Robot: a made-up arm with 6 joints.
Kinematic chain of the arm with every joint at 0, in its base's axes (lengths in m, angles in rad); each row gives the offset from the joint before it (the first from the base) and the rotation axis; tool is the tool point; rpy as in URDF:
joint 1: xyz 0 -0.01 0.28 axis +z
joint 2: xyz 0.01 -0.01 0 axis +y
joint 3: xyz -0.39 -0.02 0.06 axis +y
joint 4: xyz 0.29 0.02 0.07 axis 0.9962 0 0.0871
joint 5: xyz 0 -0.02 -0.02 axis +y
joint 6: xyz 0.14 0 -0.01 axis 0.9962 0 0.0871
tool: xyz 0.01 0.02 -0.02 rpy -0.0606 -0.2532 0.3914
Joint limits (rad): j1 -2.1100..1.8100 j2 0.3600..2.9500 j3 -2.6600..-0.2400 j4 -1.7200..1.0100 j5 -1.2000..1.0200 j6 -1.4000..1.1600
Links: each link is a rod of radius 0.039 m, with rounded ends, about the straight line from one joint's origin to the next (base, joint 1, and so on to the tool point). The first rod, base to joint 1, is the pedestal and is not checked.
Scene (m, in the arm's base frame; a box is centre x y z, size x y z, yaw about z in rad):
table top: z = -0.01
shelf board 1: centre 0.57 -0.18 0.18 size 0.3 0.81 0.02 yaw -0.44
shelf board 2: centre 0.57 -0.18 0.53 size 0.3 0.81 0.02 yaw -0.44
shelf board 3: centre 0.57 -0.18 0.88 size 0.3 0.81 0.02 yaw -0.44
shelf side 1: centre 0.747 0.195 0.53 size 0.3 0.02 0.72 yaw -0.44
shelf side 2: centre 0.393 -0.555 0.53 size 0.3 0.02 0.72 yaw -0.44
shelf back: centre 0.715 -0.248 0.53 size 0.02 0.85 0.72 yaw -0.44
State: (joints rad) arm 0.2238 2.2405 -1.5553 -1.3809 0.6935 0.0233
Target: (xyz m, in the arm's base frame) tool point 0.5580 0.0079 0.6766
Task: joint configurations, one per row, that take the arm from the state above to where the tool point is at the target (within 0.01 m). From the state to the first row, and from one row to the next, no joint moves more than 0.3 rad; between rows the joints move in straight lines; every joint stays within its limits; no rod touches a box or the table.
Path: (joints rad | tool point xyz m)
1: 0.4078 2.0650 -1.2655 -1.2027 0.8131 0.0335 | 0.5342 0.0520 0.3481
2: 0.5918 1.8895 -0.9758 -1.0245 0.9326 0.0438 | 0.4101 0.0864 0.3486
3: 0.6255 1.6644 -1.1873 -1.1146 0.9259 0.0364 | 0.4294 0.1081 0.5048
4: 0.6593 1.4393 -1.3989 -1.2047 0.9192 0.0291 | 0.3891 0.0874 0.6766
5: 0.4890 1.6251 -1.5703 -1.3241 0.8214 0.0216 | 0.4756 0.0601 0.6838
6: 0.3187 1.8108 -1.7417 -1.4436 0.7236 0.0140 | 0.5580 0.0079 0.6766

